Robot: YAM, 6 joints.
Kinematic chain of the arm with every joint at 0, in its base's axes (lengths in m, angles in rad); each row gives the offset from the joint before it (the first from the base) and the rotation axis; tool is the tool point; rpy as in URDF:
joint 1: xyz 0 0 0.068 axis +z
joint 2: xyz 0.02 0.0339 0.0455 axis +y
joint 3: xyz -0.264 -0.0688 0 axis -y
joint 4: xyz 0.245 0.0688 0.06 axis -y
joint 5: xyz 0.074 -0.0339 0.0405 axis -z
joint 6: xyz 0.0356 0 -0.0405 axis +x
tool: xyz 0 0 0 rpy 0 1.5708 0
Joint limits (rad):
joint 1: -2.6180..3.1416
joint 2: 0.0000..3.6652
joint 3: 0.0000..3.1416
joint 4: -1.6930..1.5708
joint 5: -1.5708..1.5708
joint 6: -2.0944..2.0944
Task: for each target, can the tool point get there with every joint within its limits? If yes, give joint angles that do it. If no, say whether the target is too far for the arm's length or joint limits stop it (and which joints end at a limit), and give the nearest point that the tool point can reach.
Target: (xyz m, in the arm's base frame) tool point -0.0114 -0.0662 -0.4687
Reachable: no: joint limits stop it (at a limit: joint 2) | nearest point -0.0192 -0.1117 -0.3541 | short by 0.124 m
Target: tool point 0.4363 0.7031 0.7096
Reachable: no: too far | nearest point 0.2760 0.4448 0.4852 | short by 0.378 m
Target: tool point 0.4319 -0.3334 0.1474
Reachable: yes | joints -0.6479 2.8001 2.7619 -1.2567 0.1462 -1.6040
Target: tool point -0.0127 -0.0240 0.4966
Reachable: yes | joints 2.5665 0.4551 1.2299 -0.2007 -0.8620 0.1894
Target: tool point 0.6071 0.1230 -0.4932
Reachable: no: too far | nearest point 0.4620 0.0936 -0.3037 | short by 0.241 m
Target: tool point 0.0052 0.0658 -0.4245
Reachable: no: joint limits stop it (at a limit: joint 2) | nearest point 0.0079 0.0999 -0.3485 | short by 0.083 m
